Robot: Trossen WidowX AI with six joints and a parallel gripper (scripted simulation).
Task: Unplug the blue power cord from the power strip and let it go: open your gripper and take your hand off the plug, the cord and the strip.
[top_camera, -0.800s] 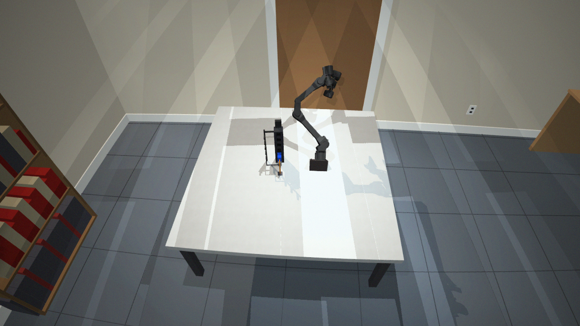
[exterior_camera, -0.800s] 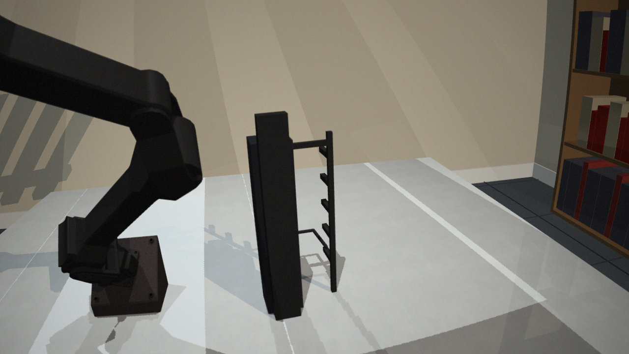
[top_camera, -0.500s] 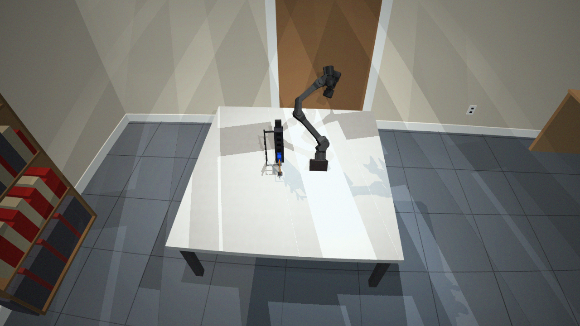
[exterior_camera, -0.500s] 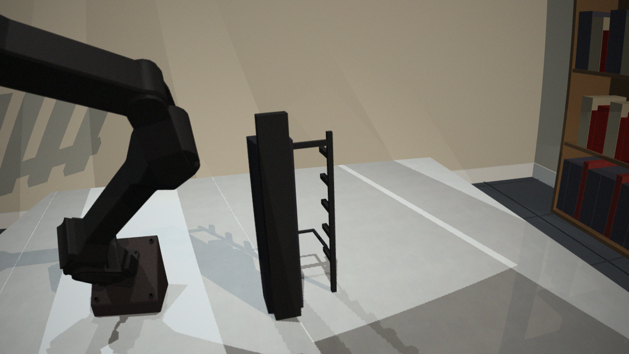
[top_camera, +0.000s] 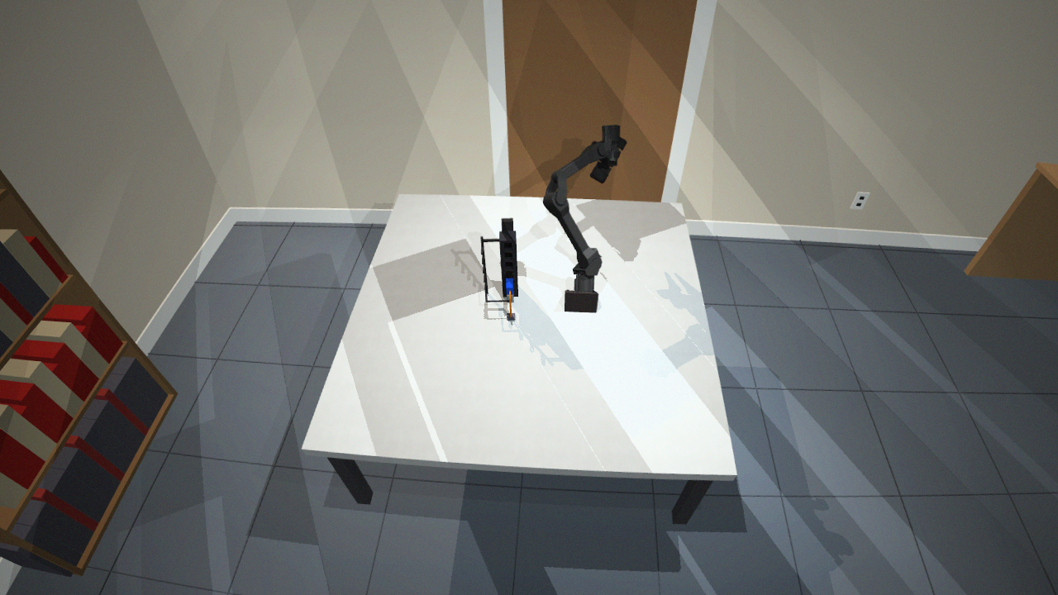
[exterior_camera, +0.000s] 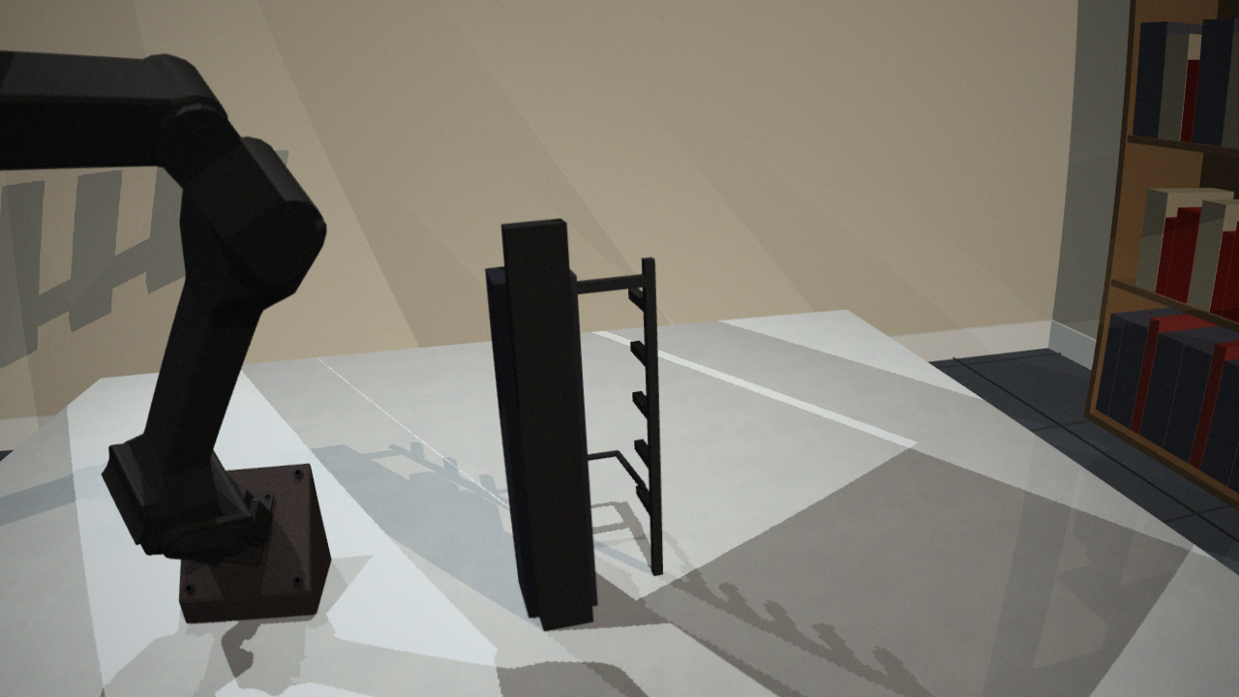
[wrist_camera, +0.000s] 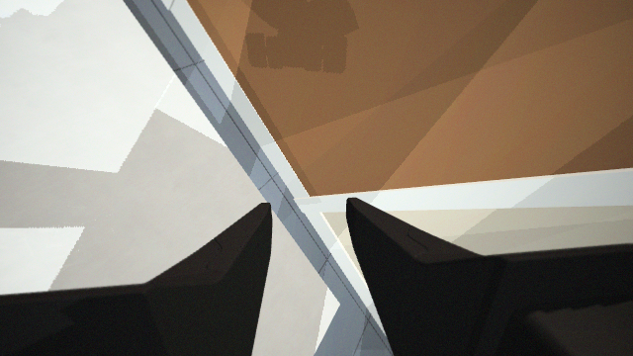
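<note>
My gripper tip is now 270 mm short of the blue plug, 570 mm to the right of it and 160 mm above it. From my gripper tip the other things lie so: thin black ladder-like frame (360 mm ahead, 530 mm to the left, 150 mm below).
</note>
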